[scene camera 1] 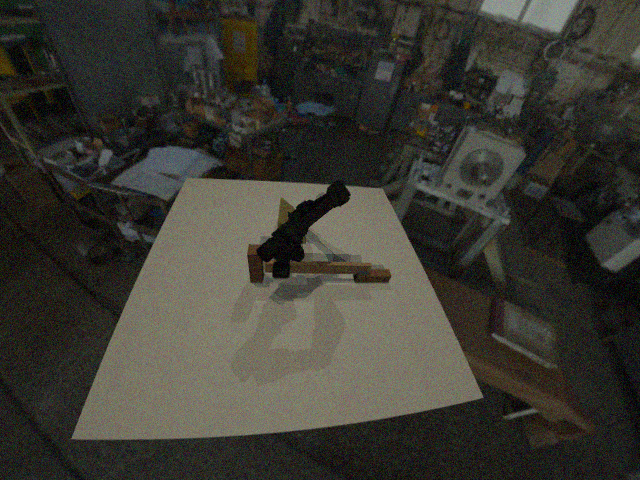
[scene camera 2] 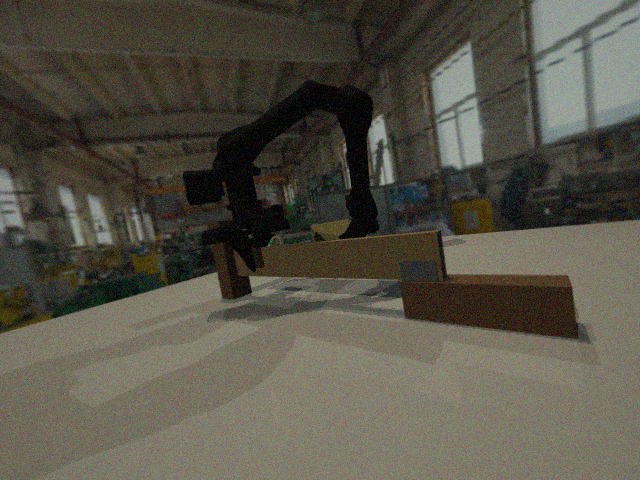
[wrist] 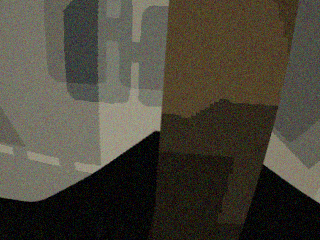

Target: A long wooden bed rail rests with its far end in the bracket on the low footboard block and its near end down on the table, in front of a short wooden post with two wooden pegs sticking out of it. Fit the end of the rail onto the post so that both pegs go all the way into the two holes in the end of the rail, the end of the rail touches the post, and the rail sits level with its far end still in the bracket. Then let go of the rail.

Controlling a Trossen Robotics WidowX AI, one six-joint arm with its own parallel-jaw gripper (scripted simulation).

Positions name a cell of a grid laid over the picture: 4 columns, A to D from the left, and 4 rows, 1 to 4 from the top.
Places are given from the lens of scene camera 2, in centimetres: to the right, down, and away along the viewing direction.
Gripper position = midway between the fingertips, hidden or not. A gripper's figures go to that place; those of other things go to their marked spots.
my gripper (scene camera 2: B3): -13, 6, 56
wooden bed rail (scene camera 2: C3): 8, 2, 37
footboard block (scene camera 2: D3): 21, 6, 26
The marked spots on the footboard block and the wooden bed rail are 17 cm apart.
